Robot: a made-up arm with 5 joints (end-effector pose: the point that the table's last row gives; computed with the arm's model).
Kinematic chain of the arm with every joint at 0, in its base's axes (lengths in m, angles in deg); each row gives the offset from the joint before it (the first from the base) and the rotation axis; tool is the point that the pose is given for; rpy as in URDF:
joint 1: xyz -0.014 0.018 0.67 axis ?
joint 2: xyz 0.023 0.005 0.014 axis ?
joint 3: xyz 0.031 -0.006 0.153 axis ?
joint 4: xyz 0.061 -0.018 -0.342 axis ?
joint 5: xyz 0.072 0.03 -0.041 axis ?
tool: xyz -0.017 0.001 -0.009 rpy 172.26 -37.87 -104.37
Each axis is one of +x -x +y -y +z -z.
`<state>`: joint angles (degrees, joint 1 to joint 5).
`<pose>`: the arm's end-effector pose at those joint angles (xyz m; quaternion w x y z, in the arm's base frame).
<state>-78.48 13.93 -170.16 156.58 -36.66</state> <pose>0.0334 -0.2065 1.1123 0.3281 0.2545 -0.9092 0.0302</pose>
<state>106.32 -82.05 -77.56 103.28 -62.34</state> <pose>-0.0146 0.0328 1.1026 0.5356 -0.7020 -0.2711 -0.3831</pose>
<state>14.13 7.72 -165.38 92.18 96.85</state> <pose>0.1969 0.0997 1.2185 0.2142 -0.0186 0.9475 0.2367</pose>
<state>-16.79 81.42 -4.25 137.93 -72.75</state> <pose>-0.1746 0.0613 0.6196 0.0792 0.0414 0.2229 -0.9707</pose>
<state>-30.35 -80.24 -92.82 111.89 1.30</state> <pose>-0.0694 0.0648 1.1114 0.0232 -0.1762 0.8868 -0.4267</pose>
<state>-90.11 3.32 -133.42 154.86 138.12</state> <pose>0.0069 -0.3237 1.0208 0.2119 -0.8973 -0.1269 -0.3657</pose>
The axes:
joint 1: +z
joint 2: +y
joint 3: +y
joint 4: +y
joint 5: -z

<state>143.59 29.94 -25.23 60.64 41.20</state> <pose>-0.1391 0.0817 0.3800 0.3441 0.6315 0.0411 0.6936</pose>
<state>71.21 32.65 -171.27 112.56 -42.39</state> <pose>0.1103 0.3842 1.0739 0.1606 -0.9024 0.0200 -0.3994</pose>
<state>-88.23 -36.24 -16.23 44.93 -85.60</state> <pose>-0.0093 -0.3236 0.6253 0.3317 0.5227 -0.7613 0.1928</pose>
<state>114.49 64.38 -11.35 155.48 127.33</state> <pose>0.0104 -0.0932 0.5514 0.0127 -0.4354 0.1775 0.8825</pose>
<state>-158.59 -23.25 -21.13 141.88 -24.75</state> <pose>-0.2143 -0.0657 0.5859 0.2724 0.0969 0.6544 0.6987</pose>
